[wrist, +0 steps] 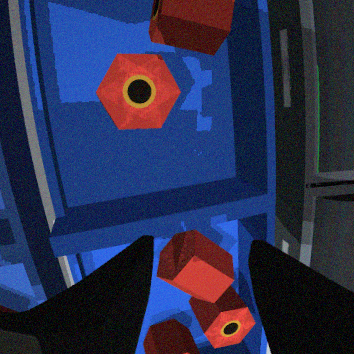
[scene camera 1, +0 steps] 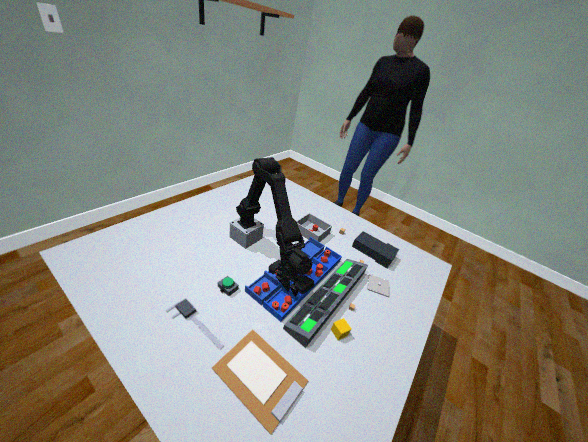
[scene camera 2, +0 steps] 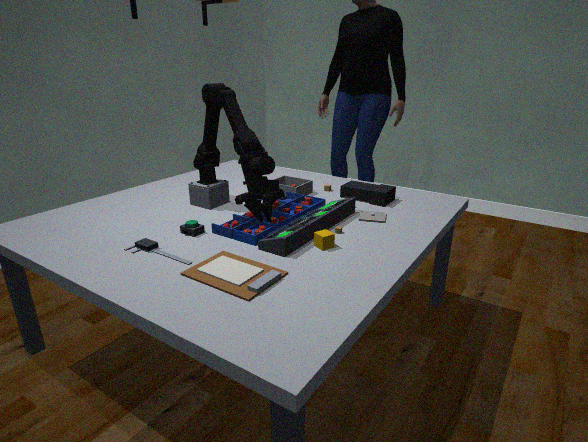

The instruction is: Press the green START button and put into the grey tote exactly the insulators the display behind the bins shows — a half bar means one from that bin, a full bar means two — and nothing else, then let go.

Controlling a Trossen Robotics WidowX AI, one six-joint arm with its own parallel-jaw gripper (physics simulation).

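Note:
My gripper (scene camera 1: 296,290) (scene camera 2: 263,219) (wrist: 201,248) is partly open and empty, above the blue bins. In the wrist view, a red insulator (wrist: 195,265) lies between and below the fingertips, in a bin with two more, one (wrist: 230,327) tilted against it. The neighbouring bin holds an upright insulator (wrist: 139,91) and one lying on its side (wrist: 195,25). The grey tote (scene camera 1: 323,234) (scene camera 2: 305,189) holds a red insulator (scene camera 1: 315,227). The START button (scene camera 1: 228,282) (scene camera 2: 192,223) is green. The display (scene camera 1: 297,334) (scene camera 2: 273,245) shows three green areas; the far one (scene camera 1: 345,267) looks larger.
A yellow cube (scene camera 1: 341,329) (scene camera 2: 324,239) stands beside the display. A dark box (scene camera 1: 375,248) (scene camera 2: 367,193) stands at the back right. A clipboard (scene camera 1: 240,346) and a caliper (scene camera 1: 186,308) lie in the foreground. A person (scene camera 1: 390,95) (scene camera 2: 370,55) stands behind the table.

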